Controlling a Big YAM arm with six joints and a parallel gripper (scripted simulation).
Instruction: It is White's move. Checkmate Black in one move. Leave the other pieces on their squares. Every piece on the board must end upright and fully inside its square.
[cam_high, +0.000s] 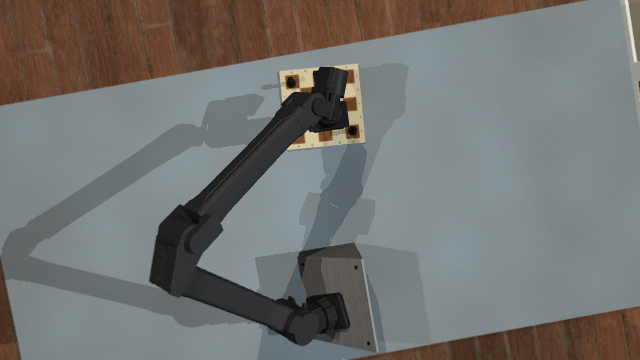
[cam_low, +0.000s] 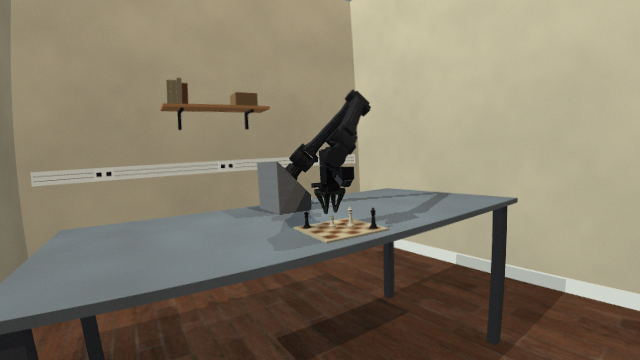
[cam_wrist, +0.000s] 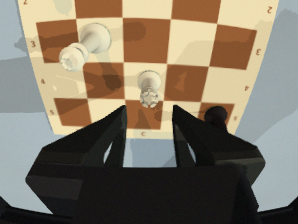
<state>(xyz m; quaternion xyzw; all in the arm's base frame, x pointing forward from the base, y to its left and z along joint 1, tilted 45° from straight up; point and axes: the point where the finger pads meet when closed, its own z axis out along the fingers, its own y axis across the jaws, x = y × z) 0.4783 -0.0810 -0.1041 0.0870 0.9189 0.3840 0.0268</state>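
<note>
Now: the short white piece 40 mm below my hand. From my hand the other things lie so: black chess piece 130 mm ahead, 60 mm to the left, 20 mm below; small chessboard 40 mm ahead, 50 mm below; tall white piece 50 mm ahead, 40 mm to the left, 20 mm below.
</note>
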